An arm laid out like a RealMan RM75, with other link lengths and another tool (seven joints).
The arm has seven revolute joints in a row. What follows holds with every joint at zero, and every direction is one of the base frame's.
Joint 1 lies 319.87 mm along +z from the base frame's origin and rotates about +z.
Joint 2 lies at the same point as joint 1 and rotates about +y.
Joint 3 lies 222.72 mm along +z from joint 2 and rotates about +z.
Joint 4 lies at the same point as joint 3 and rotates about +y.
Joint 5 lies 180.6 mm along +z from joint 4 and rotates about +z.
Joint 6 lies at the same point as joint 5 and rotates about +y.
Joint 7 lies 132.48 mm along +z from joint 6 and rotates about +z.
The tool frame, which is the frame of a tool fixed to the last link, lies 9 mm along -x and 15 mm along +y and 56 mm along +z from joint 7; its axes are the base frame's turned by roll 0, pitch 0.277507 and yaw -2.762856 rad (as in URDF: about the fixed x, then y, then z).
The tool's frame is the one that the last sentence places.
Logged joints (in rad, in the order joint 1, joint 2, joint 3, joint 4, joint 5, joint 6, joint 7), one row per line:
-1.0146 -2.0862 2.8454 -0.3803 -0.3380 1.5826 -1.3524
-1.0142 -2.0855 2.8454 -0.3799 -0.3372 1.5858 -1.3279
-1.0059 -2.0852 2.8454 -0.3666 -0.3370 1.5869 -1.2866
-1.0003 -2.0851 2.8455 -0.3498 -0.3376 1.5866 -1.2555
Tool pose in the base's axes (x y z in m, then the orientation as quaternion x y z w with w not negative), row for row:
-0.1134 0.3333 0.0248 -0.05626 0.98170 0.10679 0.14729
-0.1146 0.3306 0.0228 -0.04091 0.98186 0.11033 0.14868
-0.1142 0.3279 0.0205 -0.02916 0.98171 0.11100 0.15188
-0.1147 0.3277 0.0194 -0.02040 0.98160 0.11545 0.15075
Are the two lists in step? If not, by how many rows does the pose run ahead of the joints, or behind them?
The pose runs 1 row ahead of the joints: the pose in row i belongs to the joints in row i + 1.
